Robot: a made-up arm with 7 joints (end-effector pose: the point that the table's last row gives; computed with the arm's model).
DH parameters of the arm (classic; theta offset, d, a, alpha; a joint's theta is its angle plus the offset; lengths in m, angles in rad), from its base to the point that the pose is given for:
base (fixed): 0 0.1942 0 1.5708
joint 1: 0 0.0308 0.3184 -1.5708
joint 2: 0 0.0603 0.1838 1.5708
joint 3: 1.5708 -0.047 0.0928 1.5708
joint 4: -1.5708 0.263 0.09 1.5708
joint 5: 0 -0.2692 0.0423 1.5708
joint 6: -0.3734 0 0.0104 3.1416
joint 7: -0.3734 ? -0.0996 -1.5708
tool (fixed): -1.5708 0.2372 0 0
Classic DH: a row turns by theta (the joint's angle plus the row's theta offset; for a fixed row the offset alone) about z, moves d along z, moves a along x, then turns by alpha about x.
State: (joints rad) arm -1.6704 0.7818 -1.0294 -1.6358 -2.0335 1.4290 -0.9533
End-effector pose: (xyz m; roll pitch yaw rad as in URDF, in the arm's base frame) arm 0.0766 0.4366 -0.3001 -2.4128 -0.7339 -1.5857
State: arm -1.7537 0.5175 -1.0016 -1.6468 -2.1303 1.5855 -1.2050
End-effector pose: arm -0.0631 0.3185 -0.4749 -3.0627 -0.9666 -1.3150
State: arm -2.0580 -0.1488 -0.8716 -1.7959 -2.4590 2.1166 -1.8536
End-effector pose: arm -0.5916 -0.0426 -0.4153 0.8828 -0.8841 0.0072
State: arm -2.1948 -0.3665 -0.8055 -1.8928 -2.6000 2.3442 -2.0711
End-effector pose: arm -0.7312 -0.1113 -0.2431 0.3286 -0.6451 0.2359
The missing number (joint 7, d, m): -0.157
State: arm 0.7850 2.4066 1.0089 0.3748 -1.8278 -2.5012 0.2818
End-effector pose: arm -0.1261 0.1599 0.5272 2.4995 0.2189 -1.7562
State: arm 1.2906 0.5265 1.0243 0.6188 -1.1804 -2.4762 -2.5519
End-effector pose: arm -0.3868 -0.3458 0.7203 -1.8466 0.4260 2.5334
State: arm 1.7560 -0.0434 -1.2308 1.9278 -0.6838 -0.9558 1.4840
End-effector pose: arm -0.0365 -0.0159 0.8010 -1.4213 -1.0987 -0.5979
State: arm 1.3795 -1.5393 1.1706 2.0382 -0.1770 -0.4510 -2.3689
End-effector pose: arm -0.2295 0.0167 0.1786 1.6692 -0.1138 -2.8965
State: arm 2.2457 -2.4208 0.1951 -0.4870 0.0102 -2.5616 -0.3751
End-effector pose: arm -0.2771 -0.2472 0.1829 -2.2405 0.7804 -1.1213
